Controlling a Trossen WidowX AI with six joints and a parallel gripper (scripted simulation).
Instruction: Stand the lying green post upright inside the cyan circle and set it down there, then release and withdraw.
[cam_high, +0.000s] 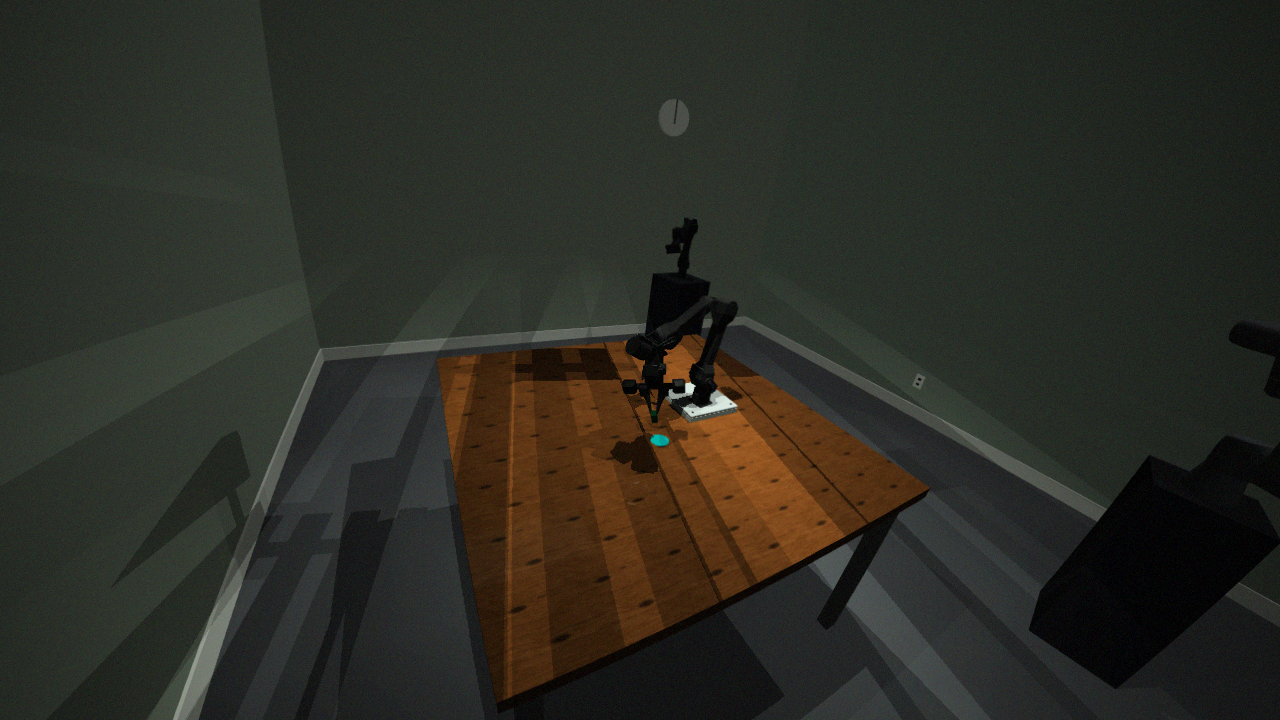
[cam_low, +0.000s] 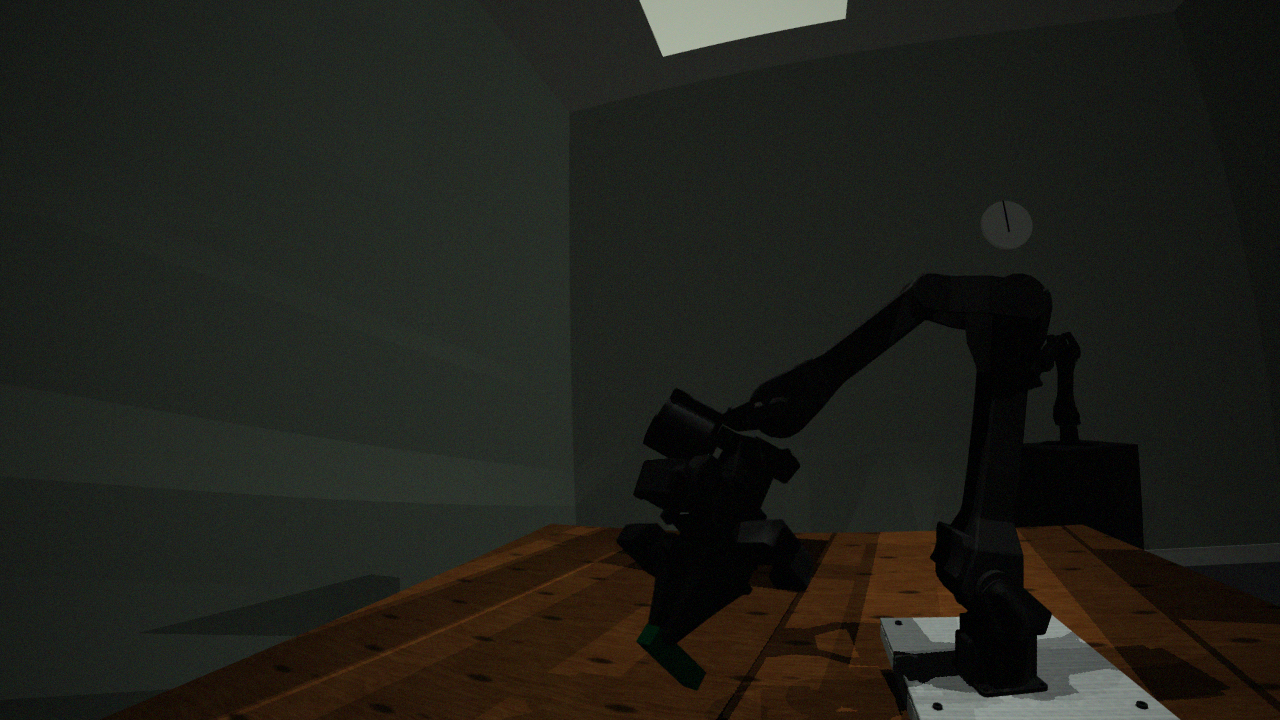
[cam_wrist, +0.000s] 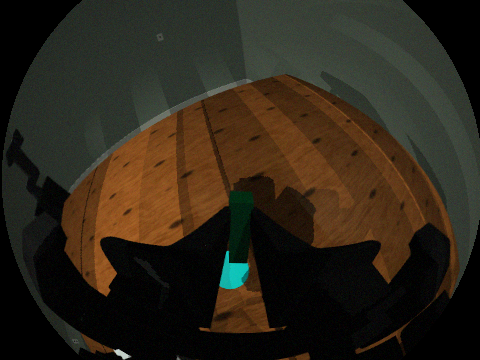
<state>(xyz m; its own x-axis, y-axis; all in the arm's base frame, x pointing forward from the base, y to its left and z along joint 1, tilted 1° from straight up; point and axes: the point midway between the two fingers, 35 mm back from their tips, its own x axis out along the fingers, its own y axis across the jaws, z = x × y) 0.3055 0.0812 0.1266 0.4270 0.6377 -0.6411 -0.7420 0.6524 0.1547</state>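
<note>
Now: the cyan circle 13 cm below my gripper tip, 6 cm behind it and 2 cm to the right of it. From my gripper tip the other things lie so: green post: 2 cm below, 1 cm to the right, 1 cm behind.
</note>
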